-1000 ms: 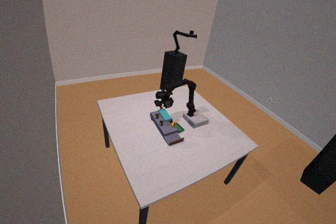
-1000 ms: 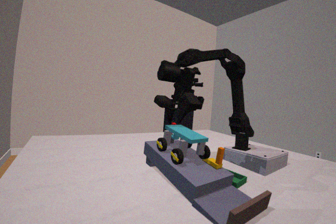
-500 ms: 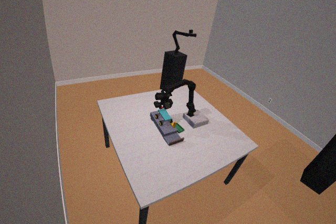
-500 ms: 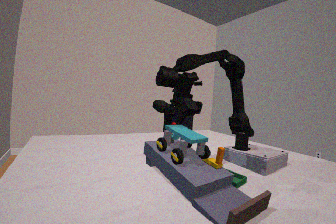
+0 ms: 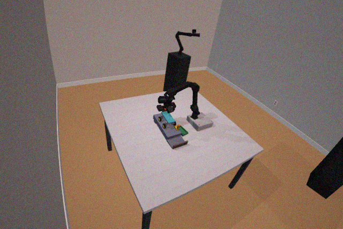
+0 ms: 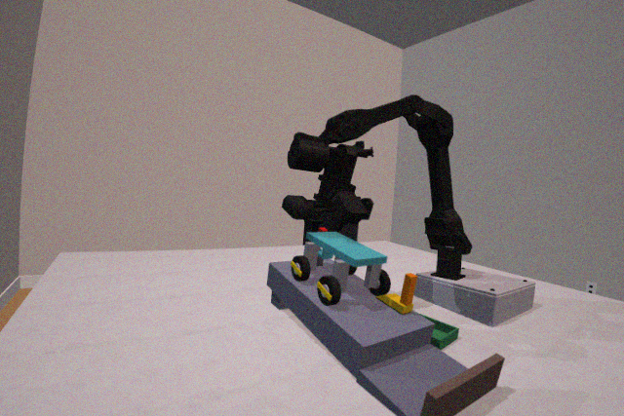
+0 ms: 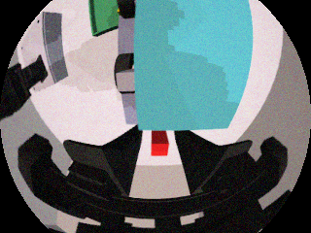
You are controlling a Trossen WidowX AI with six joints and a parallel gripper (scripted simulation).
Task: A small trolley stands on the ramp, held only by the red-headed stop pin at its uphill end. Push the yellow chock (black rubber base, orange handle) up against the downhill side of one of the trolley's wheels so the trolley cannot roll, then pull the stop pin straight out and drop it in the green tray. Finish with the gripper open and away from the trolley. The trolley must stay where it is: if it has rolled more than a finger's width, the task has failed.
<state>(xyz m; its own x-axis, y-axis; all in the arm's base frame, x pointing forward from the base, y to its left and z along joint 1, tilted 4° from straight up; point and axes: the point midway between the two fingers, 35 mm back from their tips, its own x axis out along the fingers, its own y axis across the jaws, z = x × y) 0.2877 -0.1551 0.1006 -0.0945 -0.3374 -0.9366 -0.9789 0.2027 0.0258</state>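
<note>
The yellow chock lies 20 cm to the left of my gripper tip and 5 cm below it. The rest, counted from my gripper tip: grey ramp 10 cm to the left, 8 cm below, 4 cm ahead; trolley 9 cm to the left, 4 cm ahead, 2 cm below; stop pin right at my gripper tip.
</note>
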